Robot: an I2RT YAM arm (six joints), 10 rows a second.
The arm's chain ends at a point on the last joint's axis. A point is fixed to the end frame.
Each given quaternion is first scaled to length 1.
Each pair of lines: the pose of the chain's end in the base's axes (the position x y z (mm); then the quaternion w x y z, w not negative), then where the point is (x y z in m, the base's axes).
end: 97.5 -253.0 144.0 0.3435 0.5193 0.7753 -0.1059
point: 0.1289 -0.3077 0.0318
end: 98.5 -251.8 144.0 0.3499 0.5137 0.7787 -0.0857
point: 0.1344 -0.3032 0.0316
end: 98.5 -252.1 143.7 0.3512 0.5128 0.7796 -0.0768
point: 0.1361 -0.3018 0.0310
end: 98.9 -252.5 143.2 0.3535 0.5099 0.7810 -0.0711
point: 0.1379 -0.3012 0.0306
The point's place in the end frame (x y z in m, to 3 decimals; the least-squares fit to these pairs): 0.025 -0.018 0.125
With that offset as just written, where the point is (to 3 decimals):
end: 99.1 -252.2 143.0 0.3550 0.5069 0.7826 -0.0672
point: 0.139 -0.300 0.030
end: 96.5 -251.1 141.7 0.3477 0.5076 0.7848 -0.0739
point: 0.134 -0.300 0.029
